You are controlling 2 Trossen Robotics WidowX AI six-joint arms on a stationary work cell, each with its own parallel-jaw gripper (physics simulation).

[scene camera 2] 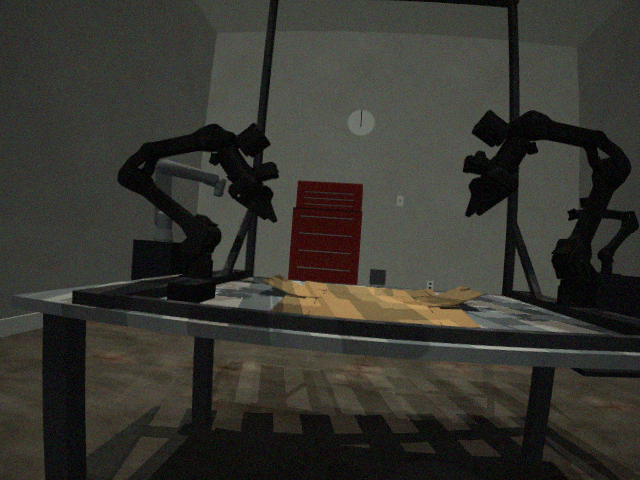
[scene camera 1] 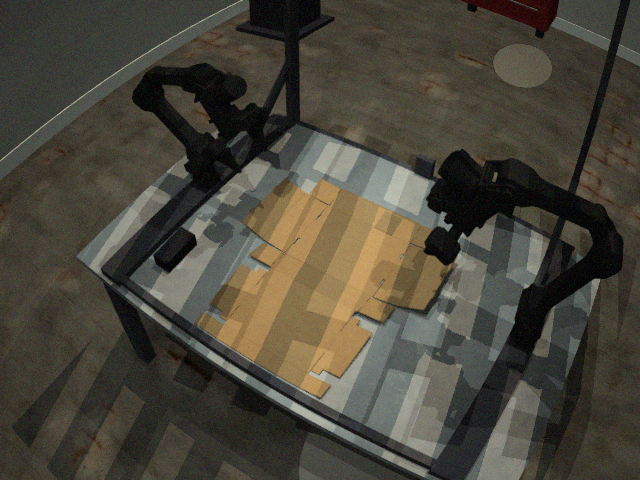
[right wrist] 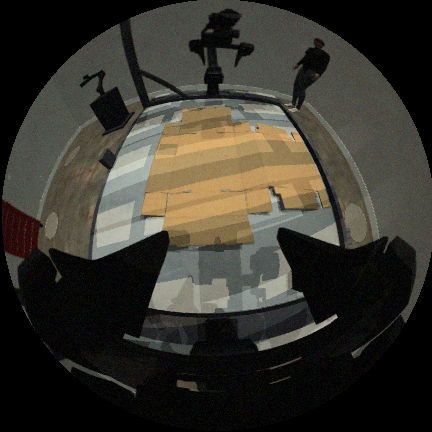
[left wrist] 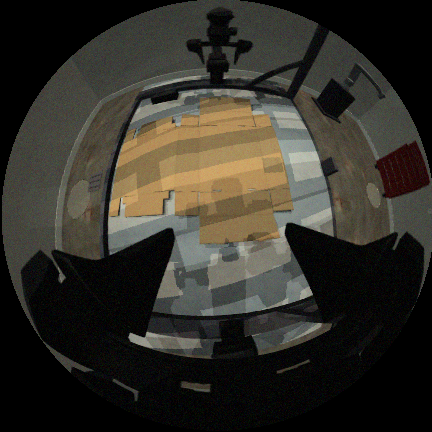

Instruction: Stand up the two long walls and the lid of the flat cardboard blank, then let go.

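Pixels of known places: left gripper, fingertip midpoint: [scene camera 2: 471,215] [right wrist: 219,64] [left wrist: 230,231]; right gripper, fingertip midpoint: [scene camera 2: 271,220] [scene camera 1: 253,161] [right wrist: 224,234] [left wrist: 218,63]; left arm's base, origin of the base link: [scene camera 2: 573,305] [scene camera 1: 523,338] [right wrist: 212,92] [left wrist: 231,328]; right arm's base, origin of the base link: [scene camera 2: 196,277] [scene camera 1: 205,182] [right wrist: 221,331] [left wrist: 216,81].
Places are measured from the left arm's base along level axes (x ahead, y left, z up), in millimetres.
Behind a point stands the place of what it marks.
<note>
The brown cardboard blank [scene camera 1: 310,268] @(y 75, x 527, z -15 mm) [scene camera 2: 361,304] @(y 163, x 508, z -6 mm) [left wrist: 225,155] @(y -9, x 476, z -17 mm) [right wrist: 215,165] @(y 2, x 524, z -17 mm) lies spread on the table, mostly flat. Its large flap at the picture's left [scene camera 1: 273,214] @(y -4, x 687, z 0 mm) and its large flap at the right [scene camera 1: 421,284] @(y -9, x 287, z 2 mm) [scene camera 2: 460,297] @(y 10, x 281, z 5 mm) are tilted slightly up at their outer edges. No panel stands upright. Which panel is the lid I cannot tell. My left gripper [scene camera 1: 442,245] @(y 18, x 269, z 193 mm) [scene camera 2: 470,212] @(y 18, x 269, z 193 mm) [left wrist: 230,231] @(y 18, x 269, z 193 mm) is open and empty, above the right flap's outer side. My right gripper [scene camera 1: 248,149] @(y 2, x 733, z 152 mm) [scene camera 2: 273,219] @(y 2, x 733, z 152 mm) [right wrist: 224,234] @(y 2, x 733, z 152 mm) is open and empty, above the table beyond the left flap.
A black block [scene camera 1: 175,250] @(y 232, x 805, z 16 mm) [scene camera 2: 191,290] @(y 276, x 799, z 6 mm) sits at the table's left front corner. Dark rails [scene camera 2: 361,327] @(y 380, x 507, z -6 mm) run along the table edges, and a frame post [scene camera 1: 292,72] @(y -347, x 875, z 182 mm) [scene camera 2: 511,103] @(y -360, x 40, z 624 mm) rises at the back. A red cabinet [scene camera 2: 326,232] stands on the floor behind.
</note>
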